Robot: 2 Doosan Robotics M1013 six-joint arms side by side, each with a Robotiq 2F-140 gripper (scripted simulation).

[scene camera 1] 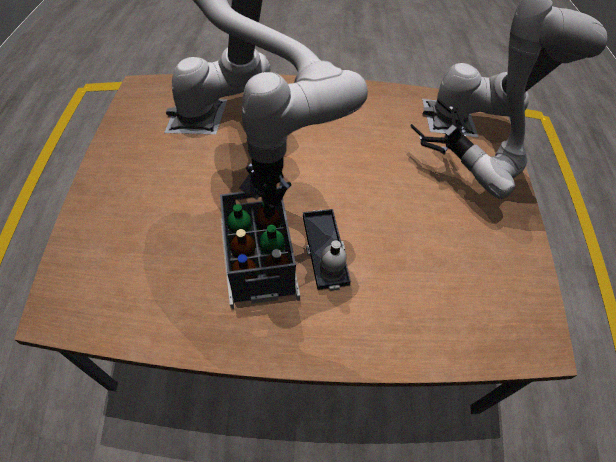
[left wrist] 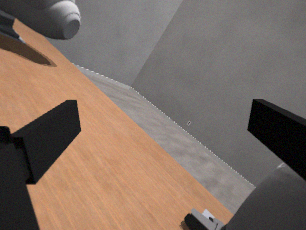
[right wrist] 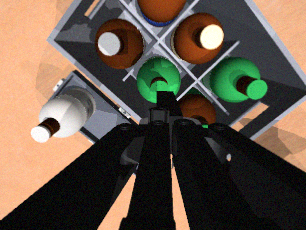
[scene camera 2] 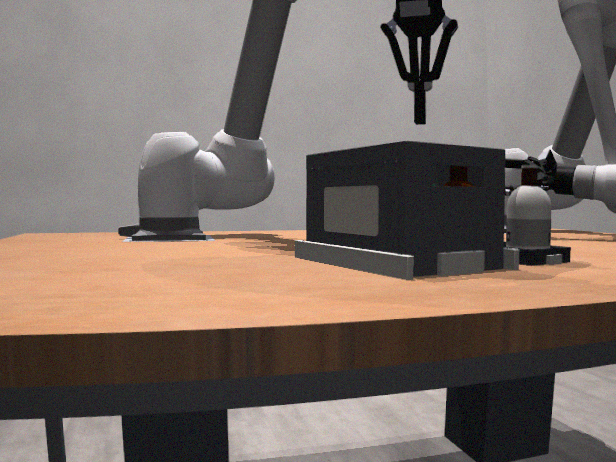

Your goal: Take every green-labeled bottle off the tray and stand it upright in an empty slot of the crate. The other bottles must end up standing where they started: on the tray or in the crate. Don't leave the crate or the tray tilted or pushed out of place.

Labels:
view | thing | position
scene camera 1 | my right gripper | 269, 215
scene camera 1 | crate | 284, 284
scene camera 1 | tray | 321, 228
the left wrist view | my left gripper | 164, 115
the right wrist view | my right gripper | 164, 104
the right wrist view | white bottle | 65, 114
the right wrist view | crate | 252, 37
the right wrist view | tray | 105, 118
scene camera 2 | my left gripper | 495, 175
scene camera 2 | my right gripper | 420, 123
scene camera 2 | crate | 381, 197

